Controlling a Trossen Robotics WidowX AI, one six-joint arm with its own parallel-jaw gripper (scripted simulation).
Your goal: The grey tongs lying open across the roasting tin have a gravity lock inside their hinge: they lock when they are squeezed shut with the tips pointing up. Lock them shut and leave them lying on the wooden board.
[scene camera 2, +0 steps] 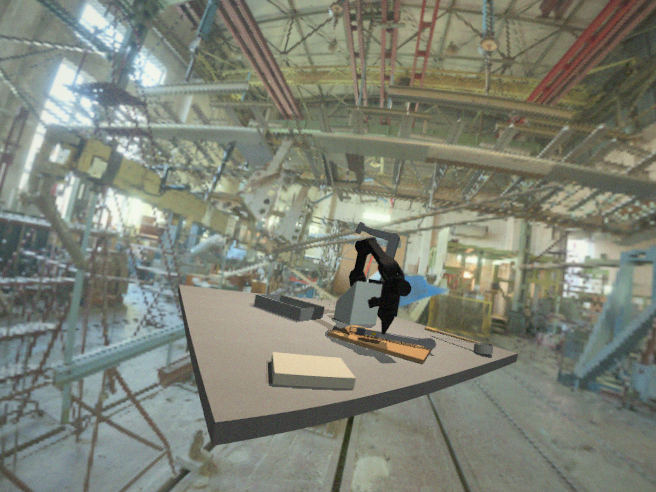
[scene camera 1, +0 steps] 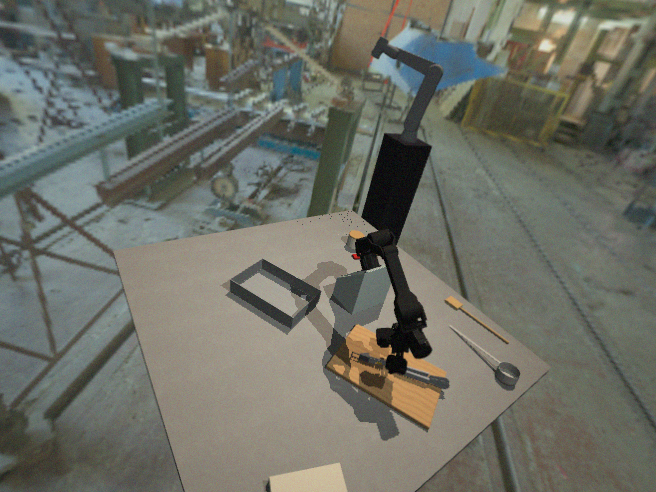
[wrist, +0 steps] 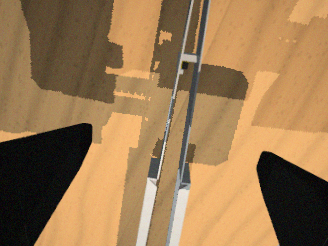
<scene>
The same spot on a wooden board: [scene camera 2: 412, 352] is [scene camera 1: 419, 405]. One and the same spot on a grey roasting tin: [scene camera 2: 299, 310] is [scene camera 1: 290, 318].
</scene>
